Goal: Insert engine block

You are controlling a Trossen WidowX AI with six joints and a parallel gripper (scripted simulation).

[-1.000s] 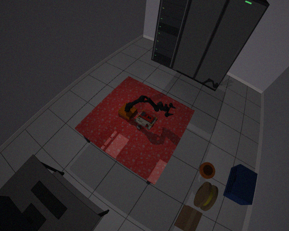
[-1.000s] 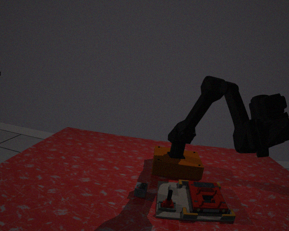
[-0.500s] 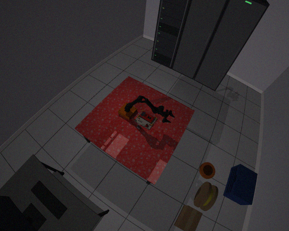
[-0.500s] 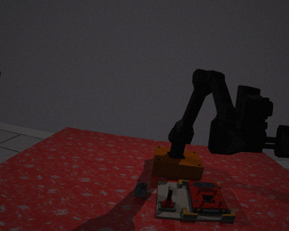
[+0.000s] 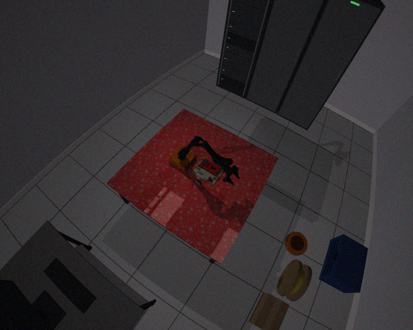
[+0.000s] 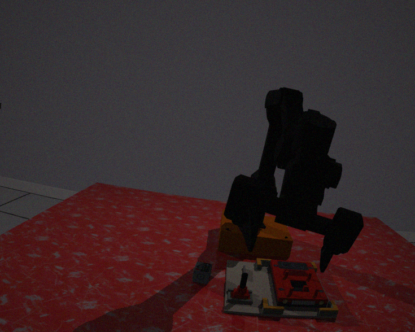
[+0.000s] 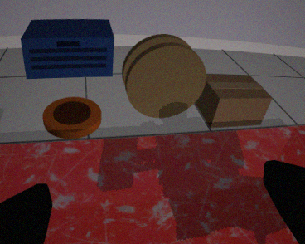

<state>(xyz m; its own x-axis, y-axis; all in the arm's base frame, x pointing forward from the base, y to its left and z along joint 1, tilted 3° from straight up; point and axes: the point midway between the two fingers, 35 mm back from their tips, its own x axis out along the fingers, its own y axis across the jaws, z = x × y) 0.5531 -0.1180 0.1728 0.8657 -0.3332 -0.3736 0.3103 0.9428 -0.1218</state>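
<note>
Now: the engine block 33 cm behind my gripper tip, 4 cm to the right of it and 19 cm below it. From my gripper tip the other things lie so: grey base plate: 28 cm behind, 13 cm to the left, 19 cm below.
</note>
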